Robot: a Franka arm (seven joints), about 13 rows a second.
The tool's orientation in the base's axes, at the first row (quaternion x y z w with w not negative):
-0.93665, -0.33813, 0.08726, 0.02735
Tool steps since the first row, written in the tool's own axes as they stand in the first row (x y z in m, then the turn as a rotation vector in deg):
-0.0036, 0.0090, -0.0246, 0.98, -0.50, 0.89
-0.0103, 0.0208, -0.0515, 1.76, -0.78, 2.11
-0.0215, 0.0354, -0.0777, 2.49, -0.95, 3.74
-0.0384, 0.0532, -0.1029, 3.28, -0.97, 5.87
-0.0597, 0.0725, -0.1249, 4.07, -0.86, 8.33
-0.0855, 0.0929, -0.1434, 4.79, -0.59, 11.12
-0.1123, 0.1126, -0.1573, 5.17, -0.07, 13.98
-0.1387, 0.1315, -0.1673, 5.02, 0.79, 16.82
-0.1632, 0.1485, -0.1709, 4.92, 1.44, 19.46
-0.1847, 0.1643, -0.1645, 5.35, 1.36, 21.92
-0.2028, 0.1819, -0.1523, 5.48, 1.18, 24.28
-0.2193, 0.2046, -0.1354, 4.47, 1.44, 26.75
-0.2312, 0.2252, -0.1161, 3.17, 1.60, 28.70
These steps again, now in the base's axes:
0.0074, -0.0090, 0.0237, 0.26, 1.00, -0.96
0.0147, -0.0222, 0.0498, 0.46, 1.71, -2.24
0.0201, -0.0404, 0.0756, 0.60, 2.29, -3.93
0.0231, -0.0647, 0.1009, 0.80, 2.79, -6.14
0.0232, -0.0929, 0.1235, 1.02, 3.19, -8.69
0.0198, -0.1250, 0.1432, 1.23, 3.42, -11.56
0.0145, -0.1571, 0.1585, 1.32, 3.24, -14.49
0.0082, -0.1884, 0.1701, 1.23, 2.46, -17.35
0.0011, -0.2171, 0.1753, 1.08, 1.88, -20.01
-0.0064, -0.2431, 0.1704, 0.91, 2.20, -22.48
-0.0113, -0.2683, 0.1591, 0.47, 2.40, -24.80
-0.0126, -0.2964, 0.1424, -0.58, 1.54, -27.11
-0.0121, -0.3200, 0.1228, -1.82, 0.57, -28.86

